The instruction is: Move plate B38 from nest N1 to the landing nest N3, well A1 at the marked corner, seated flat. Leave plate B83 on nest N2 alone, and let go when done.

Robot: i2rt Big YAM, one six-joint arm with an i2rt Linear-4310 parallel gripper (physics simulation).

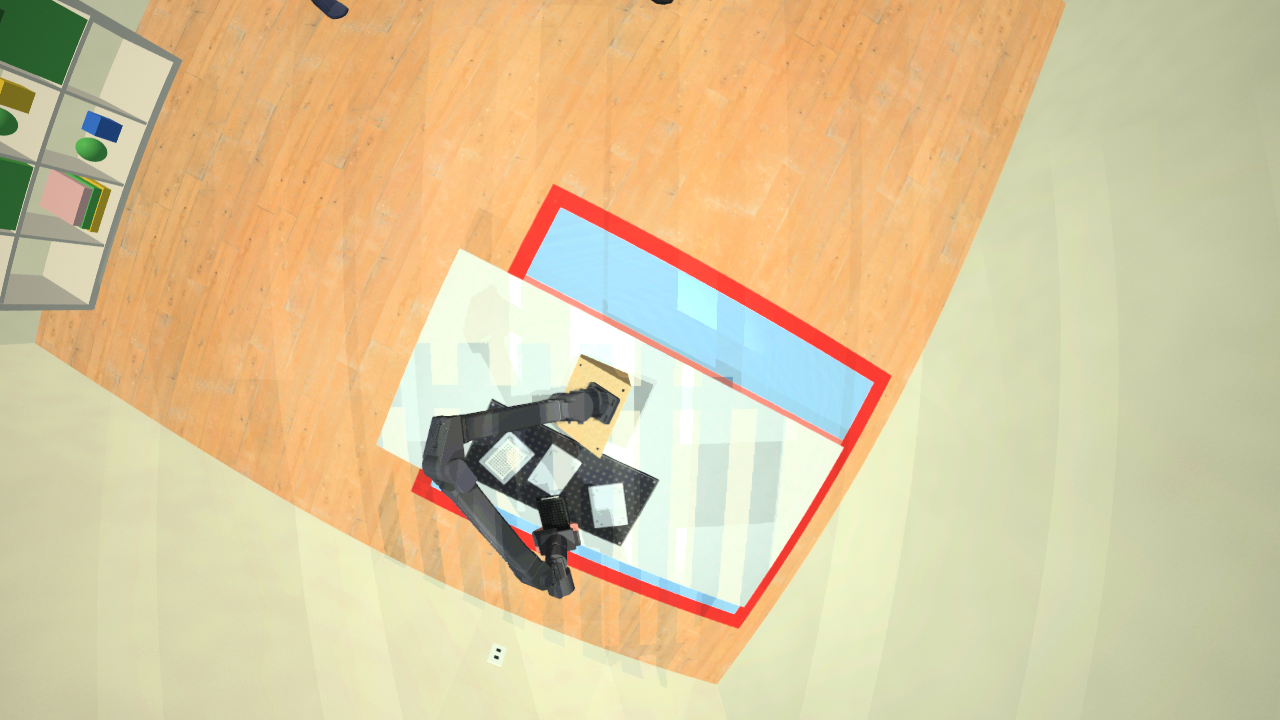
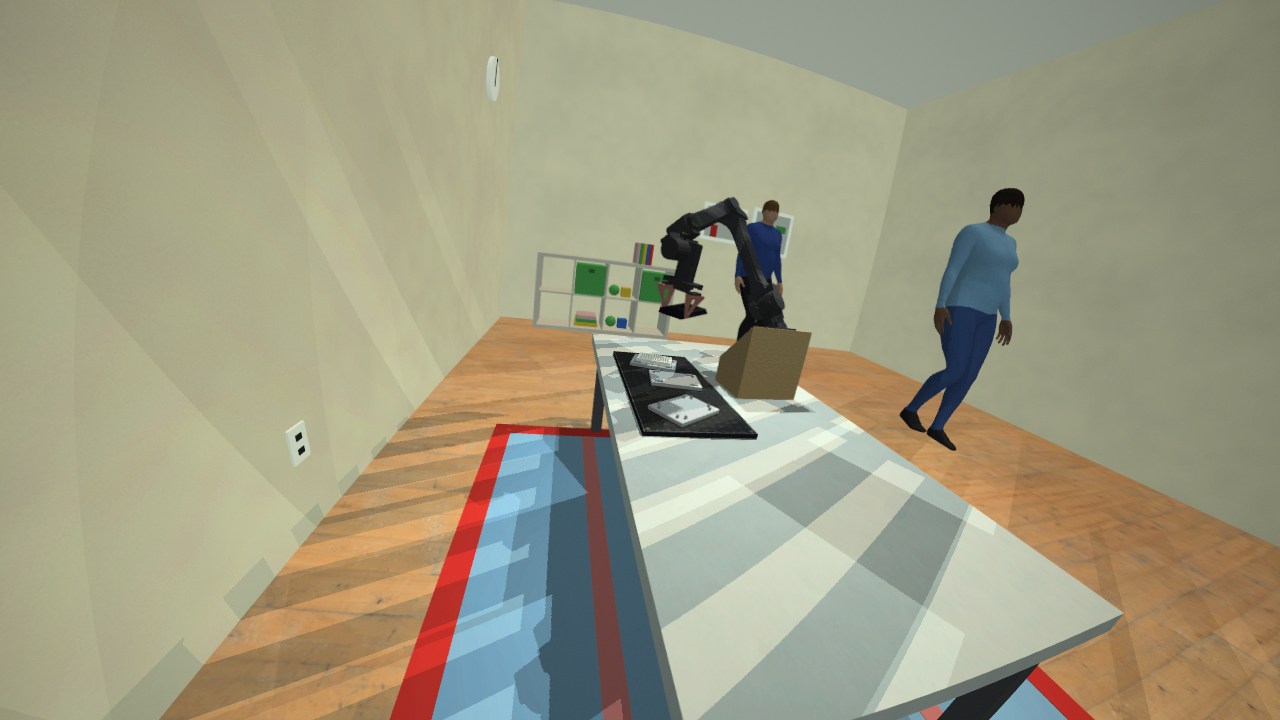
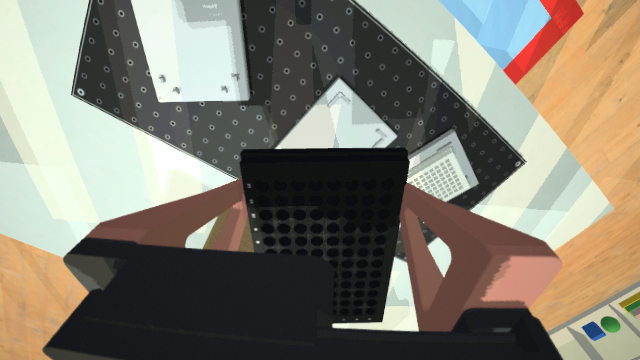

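Note:
My gripper (image 1: 554, 524) (image 2: 682, 308) (image 3: 323, 189) is shut on a black many-well plate, its fingers on the two long sides. This plate (image 1: 554, 510) (image 2: 682, 312) (image 3: 320, 240) hangs roughly level, high above the table's edge beside the breadboard. I cannot read its label. A white well plate (image 1: 506, 457) (image 2: 653, 360) (image 3: 440, 177) sits on one end nest. The middle nest (image 1: 554, 469) (image 2: 674, 380) (image 3: 350, 112), with raised corner brackets, is bare. The other end nest (image 1: 608, 505) (image 2: 683, 409) (image 3: 200, 60), with small posts, is bare too. Nest numbers are not readable.
The nests stand on a black perforated breadboard (image 1: 640, 488) (image 2: 716, 428) (image 3: 280, 65). A wooden block (image 1: 590, 434) (image 2: 774, 362) bears the arm's base beside it. Two people (image 2: 763, 250) (image 2: 984, 259) stand beyond the table. A shelf unit (image 1: 136, 192) is by the wall.

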